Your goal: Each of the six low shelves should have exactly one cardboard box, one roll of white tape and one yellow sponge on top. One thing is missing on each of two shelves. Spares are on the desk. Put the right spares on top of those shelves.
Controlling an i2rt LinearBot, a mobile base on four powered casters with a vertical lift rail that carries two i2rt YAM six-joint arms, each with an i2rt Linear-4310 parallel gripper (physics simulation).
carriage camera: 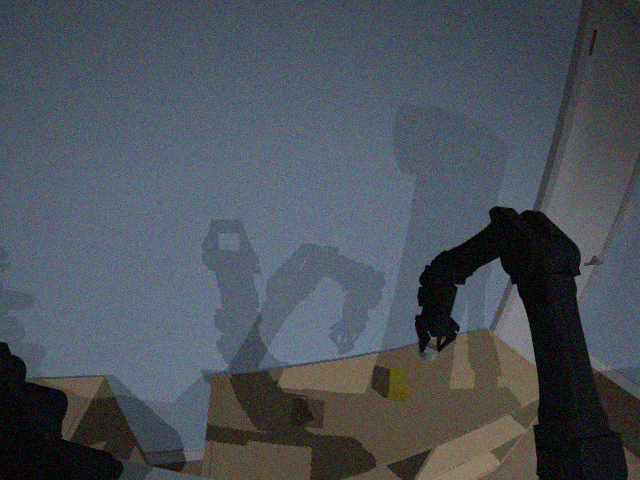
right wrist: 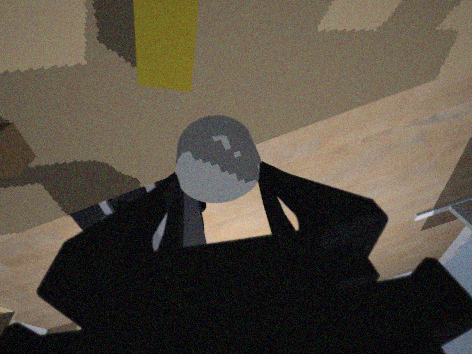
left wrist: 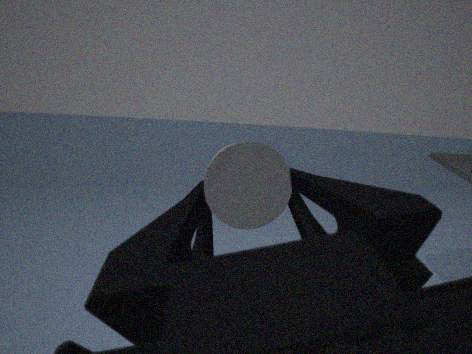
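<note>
My right gripper (carriage camera: 432, 347) (right wrist: 219, 175) is shut on a roll of white tape (carriage camera: 428, 354) (right wrist: 217, 155), held by its sides with a round end facing the wrist camera. In the right wrist view it overlaps the edge of a tan low shelf (carriage camera: 351, 413) (right wrist: 280, 75); its height above the top is hard to tell. A yellow sponge (carriage camera: 398, 384) (right wrist: 166, 45) and a small brown cardboard box (carriage camera: 308, 411) (right wrist: 14, 150) are on that shelf. My left gripper (left wrist: 244, 181) is shut on another white tape roll (left wrist: 248, 192), against a blue and grey background.
Another tan shelf (carriage camera: 85, 387) stands at the lower left of the carriage view, behind the dark left arm. A pale curved panel (carriage camera: 578, 155) rises at the right. Wooden floor (right wrist: 325, 155) shows beside the shelf. Shadows of the arms cross the shelf and the blue surface.
</note>
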